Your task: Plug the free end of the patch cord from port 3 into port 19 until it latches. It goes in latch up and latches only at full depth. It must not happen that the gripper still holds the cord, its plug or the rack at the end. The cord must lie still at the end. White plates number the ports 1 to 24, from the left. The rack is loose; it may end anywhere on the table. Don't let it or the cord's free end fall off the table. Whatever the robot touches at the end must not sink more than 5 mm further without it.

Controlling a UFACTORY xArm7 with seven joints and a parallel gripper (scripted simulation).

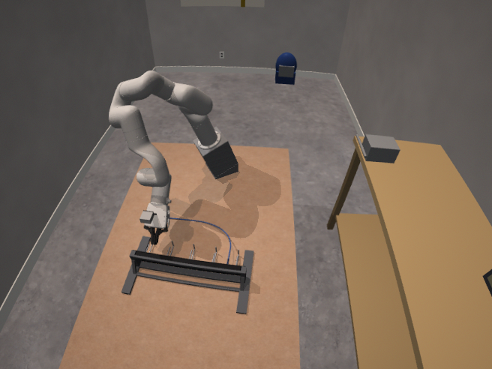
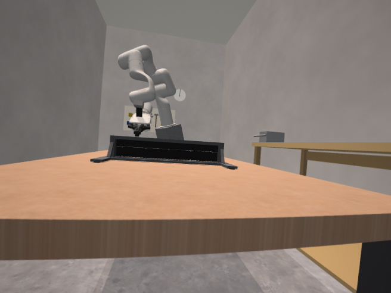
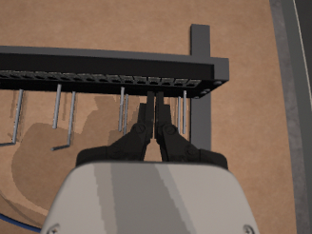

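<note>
My hand is 22 cm past the cord end, 12 cm above it and 5 cm to the left of it.
</note>
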